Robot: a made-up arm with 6 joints. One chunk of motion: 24 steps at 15 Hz.
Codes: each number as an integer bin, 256 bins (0 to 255) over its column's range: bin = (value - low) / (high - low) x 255, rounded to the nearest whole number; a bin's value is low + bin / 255 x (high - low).
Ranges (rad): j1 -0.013..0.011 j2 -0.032..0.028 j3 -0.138..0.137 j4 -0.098..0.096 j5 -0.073..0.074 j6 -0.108..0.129
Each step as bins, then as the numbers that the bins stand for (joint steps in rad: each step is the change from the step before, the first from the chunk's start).
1 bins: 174 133 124 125 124 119
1 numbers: 0.00338 -0.00071 -0.00427 -0.00290 -0.00152 0.00260
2 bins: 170 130 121 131 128 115
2 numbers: 0.00300 -0.00141 -0.00751 0.00166 0.00079 -0.00112
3 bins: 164 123 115 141 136 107
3 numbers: 0.00244 -0.00306 -0.01398 0.00927 0.00540 -0.00855
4 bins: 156 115 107 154 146 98
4 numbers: 0.00168 -0.00494 -0.02261 0.01916 0.01116 -0.01692
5 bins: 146 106 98 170 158 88
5 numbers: 0.00074 -0.00706 -0.03231 0.03133 0.01808 -0.02621
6 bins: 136 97 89 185 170 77
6 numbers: -0.00020 -0.00918 -0.04202 0.04275 0.02500 -0.03644
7 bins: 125 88 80 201 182 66
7 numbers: -0.00124 -0.01129 -0.05173 0.05492 0.03192 -0.04666
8 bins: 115 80 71 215 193 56
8 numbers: -0.00218 -0.01318 -0.06143 0.06557 0.03826 -0.05595
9 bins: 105 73 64 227 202 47
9 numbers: -0.00312 -0.01482 -0.06898 0.07470 0.04345 -0.06432
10 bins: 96 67 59 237 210 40
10 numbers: -0.00396 -0.01624 -0.07437 0.08231 0.04806 -0.07082
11 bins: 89 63 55 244 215 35
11 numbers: -0.00462 -0.01718 -0.07869 0.08763 0.05094 -0.07547
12 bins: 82 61 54 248 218 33
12 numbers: -0.00528 -0.01765 -0.07976 0.09067 0.05267 -0.07733
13 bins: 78 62 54 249 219 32
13 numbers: -0.00566 -0.01741 -0.07976 0.09144 0.05325 -0.07826
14 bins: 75 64 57 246 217 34
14 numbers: -0.00594 -0.01694 -0.07653 0.08915 0.05209 -0.07640
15 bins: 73 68 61 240 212 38
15 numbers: -0.00613 -0.01600 -0.07222 0.08459 0.04921 -0.07268
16 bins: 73 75 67 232 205 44
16 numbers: -0.00613 -0.01435 -0.06575 0.07850 0.04518 -0.06711
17 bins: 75 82 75 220 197 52
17 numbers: -0.00594 -0.01271 -0.05712 0.06937 0.04056 -0.05967
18 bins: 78 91 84 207 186 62
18 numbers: -0.00566 -0.01059 -0.04741 0.05948 0.03422 -0.05038
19 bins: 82 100 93 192 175 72
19 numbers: -0.00528 -0.00847 -0.03771 0.04807 0.02788 -0.04108
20 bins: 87 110 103 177 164 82
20 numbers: -0.00481 -0.00612 -0.02692 0.03666 0.02154 -0.03179
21 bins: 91 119 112 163 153 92
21 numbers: -0.00444 -0.00400 -0.01722 0.02601 0.01520 -0.02249
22 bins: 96 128 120 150 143 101
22 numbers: -0.00396 -0.00188 -0.00859 0.01612 0.00944 -0.01413
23 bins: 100 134 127 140 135 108
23 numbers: -0.00359 -0.00047 -0.00104 0.00851 0.00482 -0.00762
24 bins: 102 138 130 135 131 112
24 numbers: -0.00340 0.00047 0.00220 0.00471 0.00252 -0.00391
